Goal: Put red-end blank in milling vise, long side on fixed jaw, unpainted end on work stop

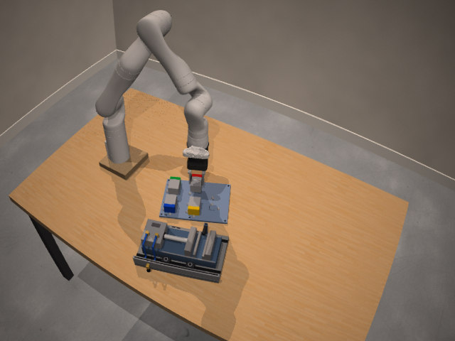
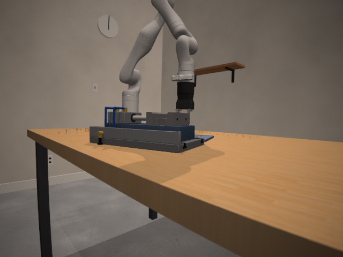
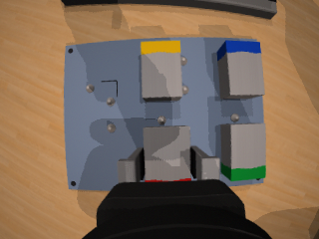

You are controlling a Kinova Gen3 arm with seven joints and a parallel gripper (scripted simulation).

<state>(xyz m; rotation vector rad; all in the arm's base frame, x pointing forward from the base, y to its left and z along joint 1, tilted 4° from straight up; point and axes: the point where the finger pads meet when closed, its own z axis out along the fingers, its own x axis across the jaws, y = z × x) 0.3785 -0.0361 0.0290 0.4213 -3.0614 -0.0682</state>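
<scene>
Right now my hand is 8 cm past the green-ended blank, 2 cm to the left of it and 5 cm above it. Also, from my hand: yellow-ended blank (3 cm ahead, 9 cm to the right, 5 cm below); blue-ended blank (6 cm behind, 11 cm to the right, 5 cm below); red-ended blank (2 cm below).
</scene>
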